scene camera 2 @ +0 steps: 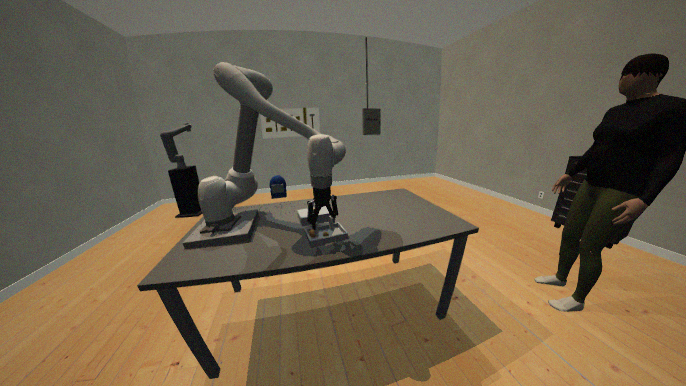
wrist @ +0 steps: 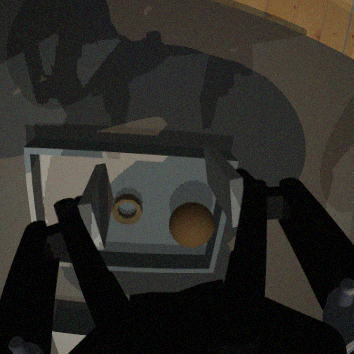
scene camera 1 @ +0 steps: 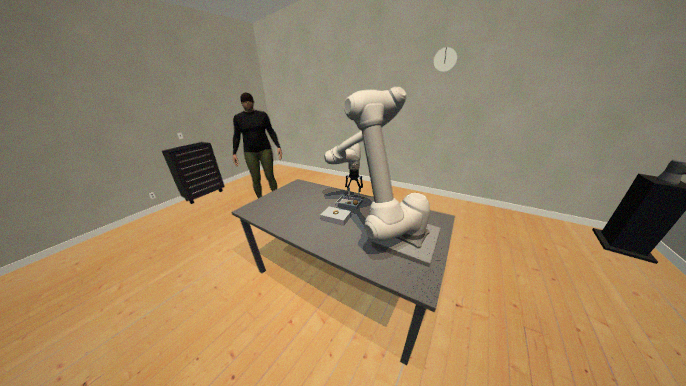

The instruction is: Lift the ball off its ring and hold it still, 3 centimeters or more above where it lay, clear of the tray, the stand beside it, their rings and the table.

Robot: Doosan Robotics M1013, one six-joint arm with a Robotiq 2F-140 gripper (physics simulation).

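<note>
The orange-brown ball [scene camera 1: 355, 202] [scene camera 2: 312, 233] [wrist: 192, 225] lies in the grey tray [scene camera 1: 345, 207] [scene camera 2: 327, 242] [wrist: 165, 270], off its ring, near the right end in the wrist view. The small yellowish ring [scene camera 2: 326, 234] [wrist: 127, 209] lies on the tray floor to the ball's left in the wrist view, with a gap between them. My gripper [scene camera 1: 354, 193] [scene camera 2: 322, 225] [wrist: 156, 172] is open and empty over the tray. In the wrist view the ring and ball show between the spread fingers, the ball nearer the right finger. The exact fingertip height is hard to tell.
The white stand [scene camera 1: 328, 215] [scene camera 2: 303, 215] is beside the tray, with another yellowish ring [scene camera 1: 335, 212] on top. Both are on the dark grey table [scene camera 1: 295, 220] [scene camera 2: 400, 215]. The arm's base plate [scene camera 1: 434, 245] [scene camera 2: 192, 240] is on the same table. A person [scene camera 1: 255, 131] [scene camera 2: 637, 140] stands beyond the table.
</note>
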